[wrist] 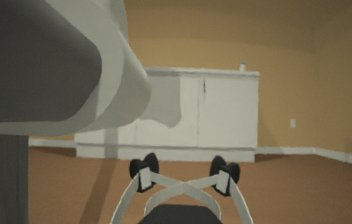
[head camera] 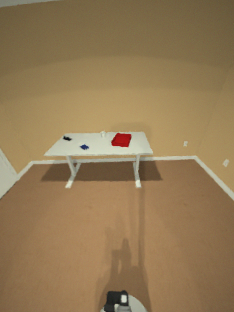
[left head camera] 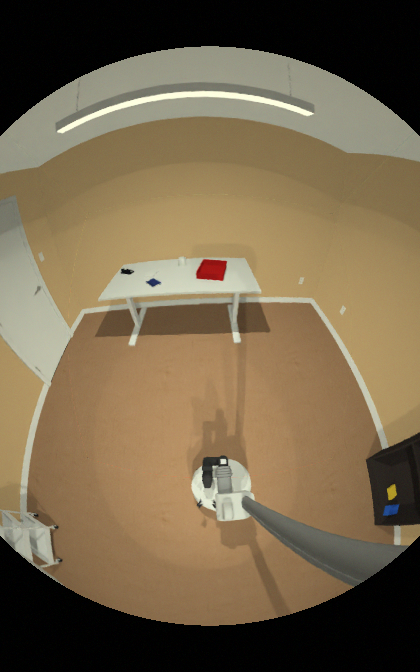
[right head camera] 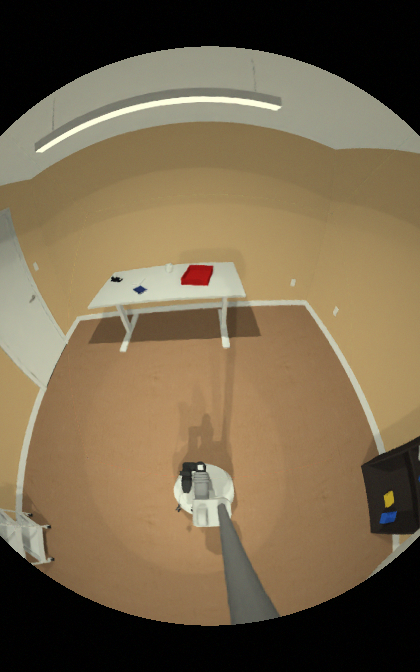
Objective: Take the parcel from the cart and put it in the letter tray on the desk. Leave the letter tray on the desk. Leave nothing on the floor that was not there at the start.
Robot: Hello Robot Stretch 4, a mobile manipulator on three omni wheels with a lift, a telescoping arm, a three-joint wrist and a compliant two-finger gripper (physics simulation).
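Frame: origin at the robot's base, x right, y ahead, z up, level; metres.
Seen in the pictures: gripper, fingertip midpoint: (wrist: 184, 167).
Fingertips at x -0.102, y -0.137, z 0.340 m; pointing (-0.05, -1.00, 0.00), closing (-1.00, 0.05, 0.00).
A point is followed by its place in that frame.
The red letter tray (head camera: 121, 140) @(x 0.011, y 1.798, z 0.694 m) (left head camera: 212, 270) (right head camera: 197, 275) sits on the right half of the white desk (head camera: 100, 149) @(x -0.297, y 1.525, z 0.692 m) (left head camera: 175, 287) (right head camera: 175, 297), against the far wall. A white cart (left head camera: 42, 541) (right head camera: 34, 541) shows in part at the lower left edge of both side head views. No parcel can be made out on the visible part of the cart. My gripper (wrist: 184, 167) @(x -0.102, y -0.137, z 0.340 m) is open, its two dark fingertips wide apart with floor showing between them. It is near my base, well away from the desk and the cart.
The desk also bears a dark blue item (left head camera: 153, 282), a black item (left head camera: 127, 271) and a white cup (left head camera: 182, 261). A dark shelf unit (left head camera: 371, 492) stands at the right. A white door (left head camera: 30, 310) is at the left. The wrist view shows a white cabinet (wrist: 227, 112) @(x -0.588, y -1.958, z 0.467 m) against a wall.
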